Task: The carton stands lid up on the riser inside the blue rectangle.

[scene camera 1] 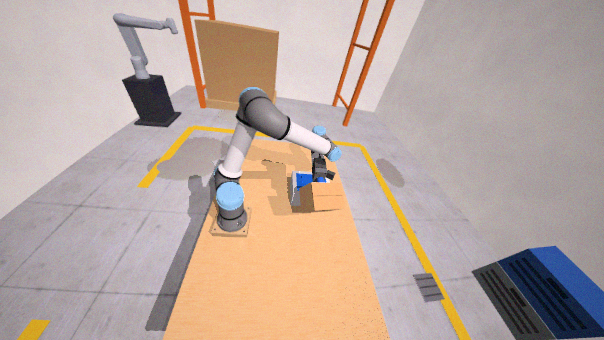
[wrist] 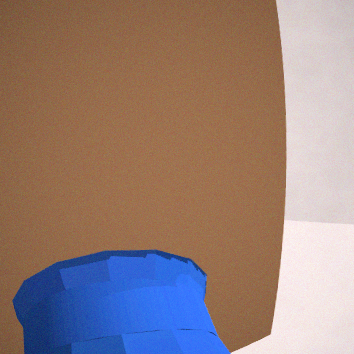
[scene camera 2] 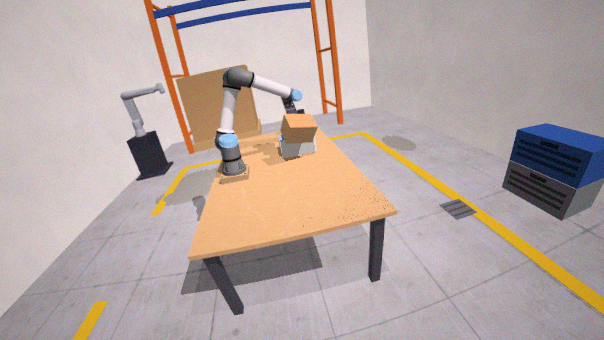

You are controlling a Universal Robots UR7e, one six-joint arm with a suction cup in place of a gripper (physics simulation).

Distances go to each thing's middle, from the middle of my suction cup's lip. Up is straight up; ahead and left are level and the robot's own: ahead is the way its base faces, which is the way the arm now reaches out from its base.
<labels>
Now: suction cup 1 cm short of the brown carton (scene camera 1: 316, 196), 5 cm to the left of it and 7 cm above it.
</labels>
